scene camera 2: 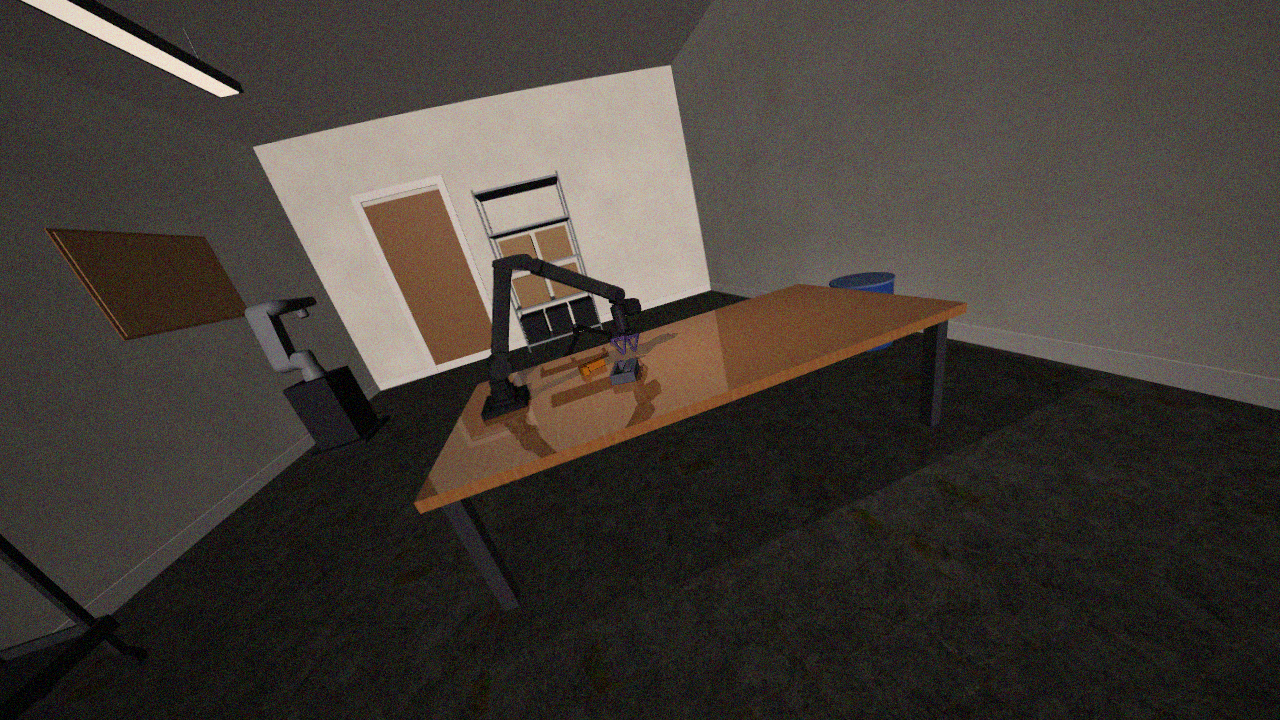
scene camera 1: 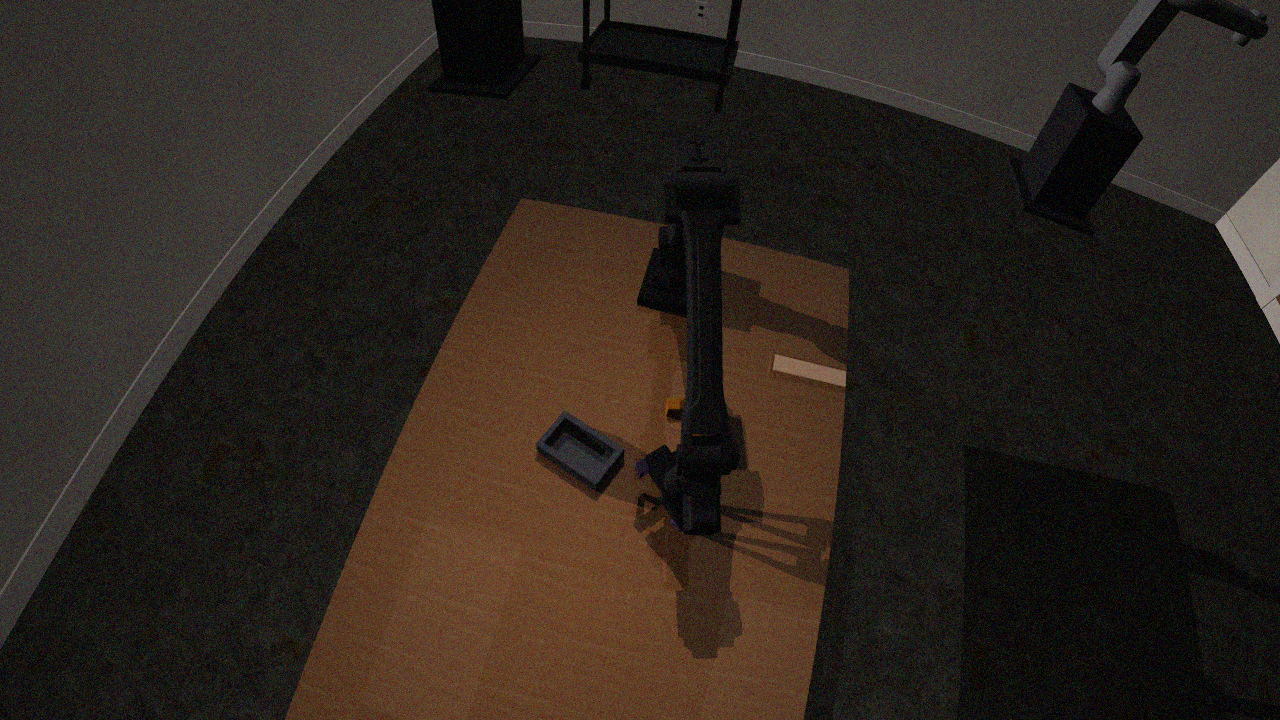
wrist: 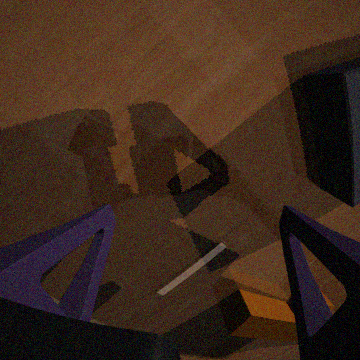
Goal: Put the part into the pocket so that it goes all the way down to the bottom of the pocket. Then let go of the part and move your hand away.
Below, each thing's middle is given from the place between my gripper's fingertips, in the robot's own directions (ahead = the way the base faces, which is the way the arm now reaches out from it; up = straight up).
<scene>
Right now the pocket point(scene camera 1: 578, 449) is 6 cm behind my hand, 16 cm to the right of it and 1 cm below it.
</scene>
